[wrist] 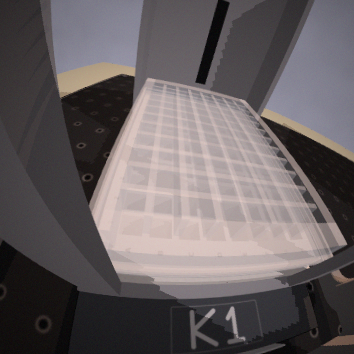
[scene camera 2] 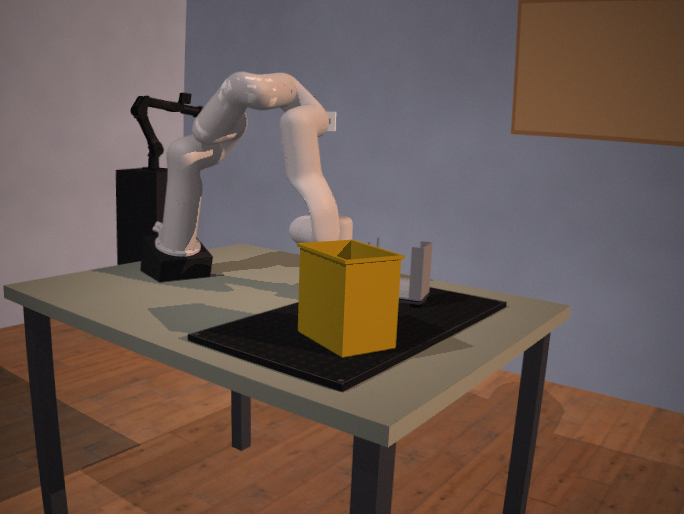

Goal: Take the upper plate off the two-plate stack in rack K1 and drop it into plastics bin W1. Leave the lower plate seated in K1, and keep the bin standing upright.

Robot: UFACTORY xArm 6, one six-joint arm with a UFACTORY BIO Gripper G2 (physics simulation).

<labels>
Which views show the yellow plastics bin W1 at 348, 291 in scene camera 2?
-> Scene camera 2 only.
</labels>
